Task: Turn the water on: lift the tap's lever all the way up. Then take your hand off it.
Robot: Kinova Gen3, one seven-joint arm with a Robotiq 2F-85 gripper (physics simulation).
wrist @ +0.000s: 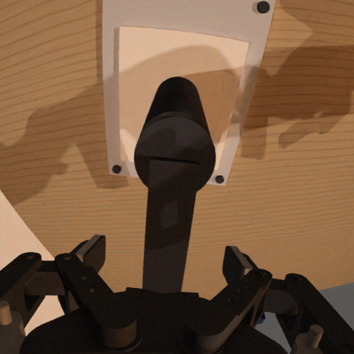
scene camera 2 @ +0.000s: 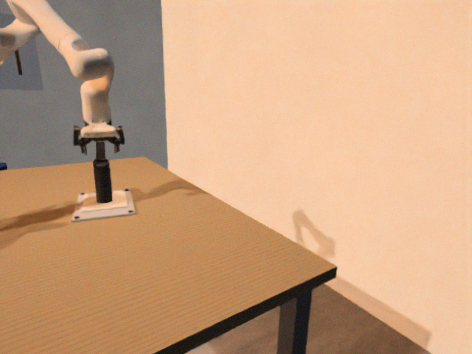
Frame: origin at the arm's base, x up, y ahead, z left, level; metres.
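Seen in the pictures: gripper, between the fingertips: (scene camera 2: pixel 100 152).
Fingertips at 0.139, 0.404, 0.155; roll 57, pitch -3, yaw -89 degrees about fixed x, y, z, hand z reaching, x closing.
Pixels of each thing's top centre, then the offset from my fingertips to it, as dx, dy, dz. Level surfaces: height alone.
- tap's black round body, centre of its top: (scene camera 2: pixel 101 168) -0.040, -0.004, -0.064
- white base plate, centre of its top: (scene camera 2: pixel 105 201) -0.151, -0.004, -0.064
- wooden table, height of its surface: dx -0.164
The tap's black round body (scene camera 2: pixel 103 183) (wrist: pixel 175 97) stands upright on a white base plate (scene camera 2: pixel 104 216) (wrist: pixel 111 115). Its flat dark lever (scene camera 2: pixel 100 151) (wrist: pixel 169 225) rises from the top of the body in the scene view; how far it leans toward or away from that camera cannot be told. In the wrist view it runs from the round cap toward the palm, which hides its far end. My gripper (scene camera 2: pixel 101 149) (wrist: pixel 164 253) points down and is open, its fingers on either side of the lever. In the wrist view gaps show between the lever and both finger pads.
The base plate is fixed with dark bolts to a wooden table (scene camera 2: pixel 200 260) (wrist: pixel 300 215). A pale wall (scene camera 2: pixel 320 125) runs along the table's right side. A grey wall (scene camera 2: pixel 140 75) stands behind. A small blue thing (scene camera 2: pixel 3 166) shows at the left edge of the scene view.
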